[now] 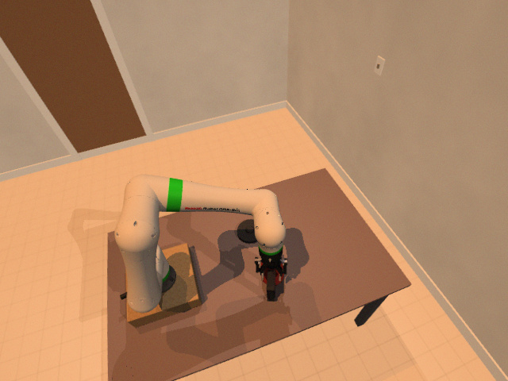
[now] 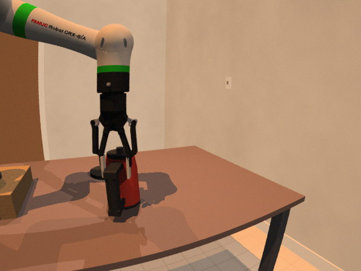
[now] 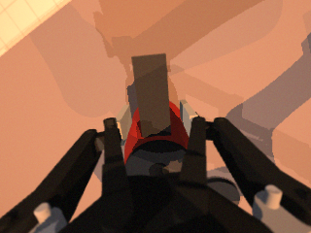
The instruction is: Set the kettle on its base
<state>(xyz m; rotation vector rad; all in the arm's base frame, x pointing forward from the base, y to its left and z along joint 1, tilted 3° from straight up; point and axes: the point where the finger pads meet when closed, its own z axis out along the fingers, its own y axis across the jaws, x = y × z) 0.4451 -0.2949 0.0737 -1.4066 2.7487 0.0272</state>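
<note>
The red kettle lies 5 cm below my hand, 2 cm to the left of it and 2 cm ahead of it. Also, from my hand: round black base 34 cm to the left, 14 cm below, 8 cm ahead.
</note>
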